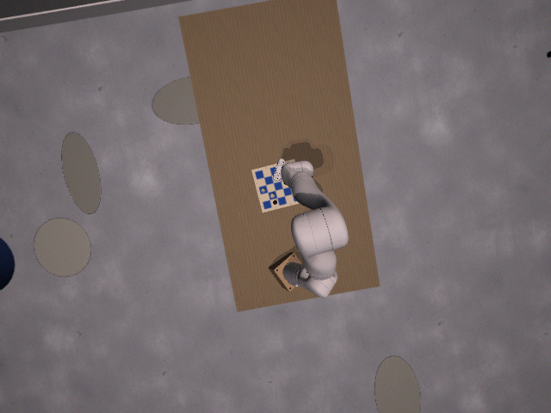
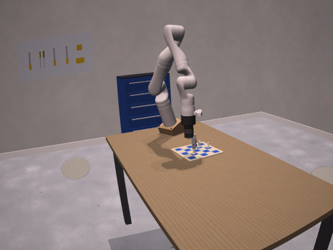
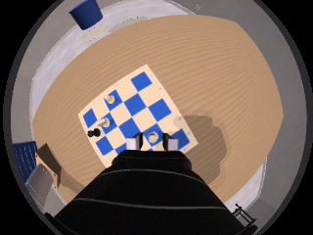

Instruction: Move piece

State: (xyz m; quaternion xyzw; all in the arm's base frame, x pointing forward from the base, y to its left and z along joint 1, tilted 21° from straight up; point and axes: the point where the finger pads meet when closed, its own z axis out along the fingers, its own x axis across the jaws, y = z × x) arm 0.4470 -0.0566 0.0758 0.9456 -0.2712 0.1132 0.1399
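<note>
My gripper is now 4 cm above the white piece. Round my hand: blue-and-cream chessboard: 4 cm behind, 4 cm to the left, 6 cm below; black piece: 11 cm behind, 7 cm to the left, 4 cm below.
</note>
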